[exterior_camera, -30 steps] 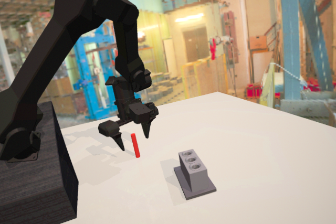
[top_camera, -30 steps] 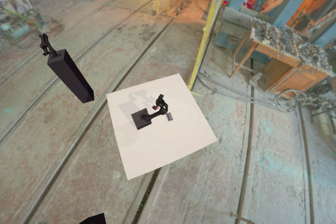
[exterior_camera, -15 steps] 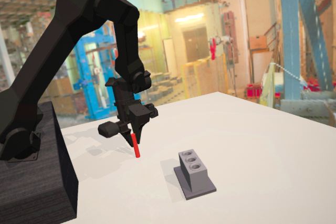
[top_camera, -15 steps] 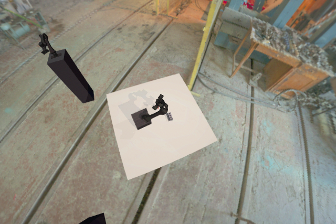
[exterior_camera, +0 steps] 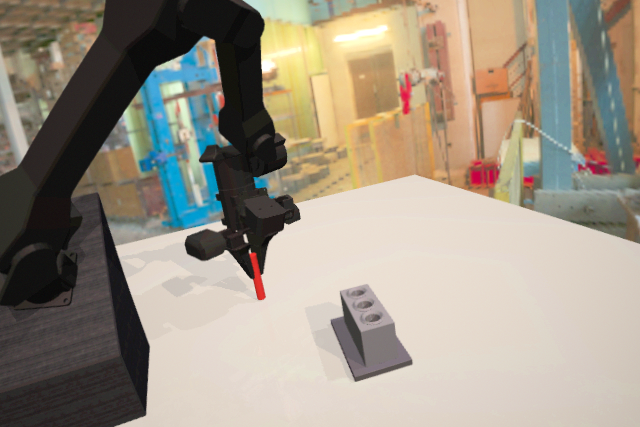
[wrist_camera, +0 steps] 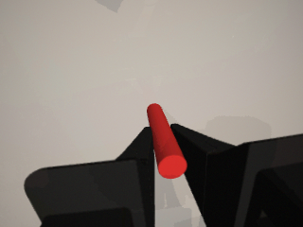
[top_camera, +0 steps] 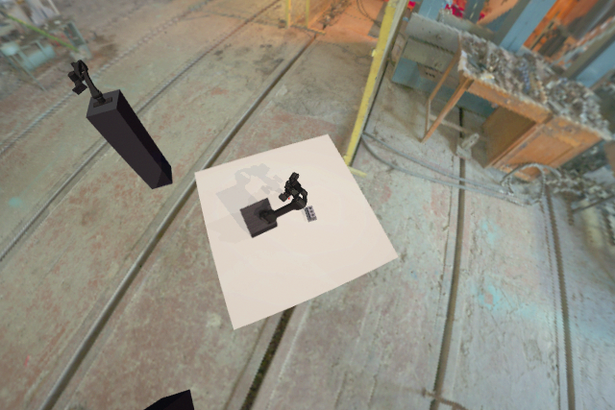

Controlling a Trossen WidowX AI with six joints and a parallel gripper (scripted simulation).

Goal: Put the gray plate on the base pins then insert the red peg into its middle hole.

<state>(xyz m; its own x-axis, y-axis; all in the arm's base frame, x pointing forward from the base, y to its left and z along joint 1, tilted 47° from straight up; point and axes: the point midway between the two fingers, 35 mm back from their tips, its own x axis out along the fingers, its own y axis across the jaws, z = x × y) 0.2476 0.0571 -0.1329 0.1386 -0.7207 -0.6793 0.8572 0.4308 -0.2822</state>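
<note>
Now: the gray plate 120 mm ahead of my gripper tip and 190 mm to the right of it. Round my gripper tip: gray base 120 mm ahead, 180 mm to the right, 40 mm below; then red peg right at my gripper tip.
</note>
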